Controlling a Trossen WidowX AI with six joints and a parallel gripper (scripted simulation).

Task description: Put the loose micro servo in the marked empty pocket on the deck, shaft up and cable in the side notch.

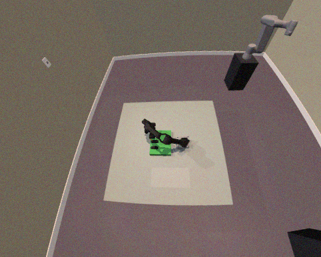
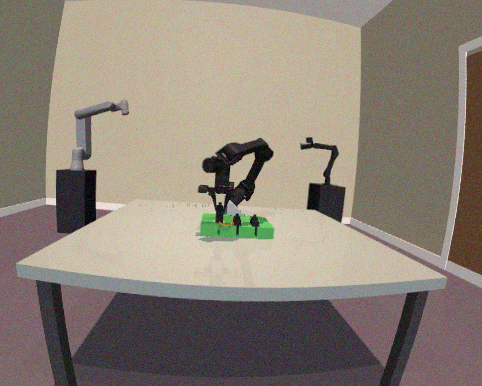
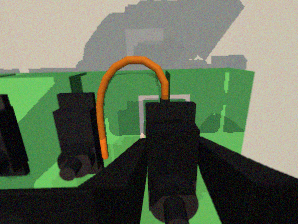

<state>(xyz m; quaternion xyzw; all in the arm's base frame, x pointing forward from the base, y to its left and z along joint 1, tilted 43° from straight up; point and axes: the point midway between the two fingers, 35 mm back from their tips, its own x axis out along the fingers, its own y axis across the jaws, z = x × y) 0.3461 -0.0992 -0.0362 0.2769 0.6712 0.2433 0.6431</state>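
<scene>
The deck is 120 mm behind my gripper tip, 80 mm to the left of it and 70 mm below it.
</scene>
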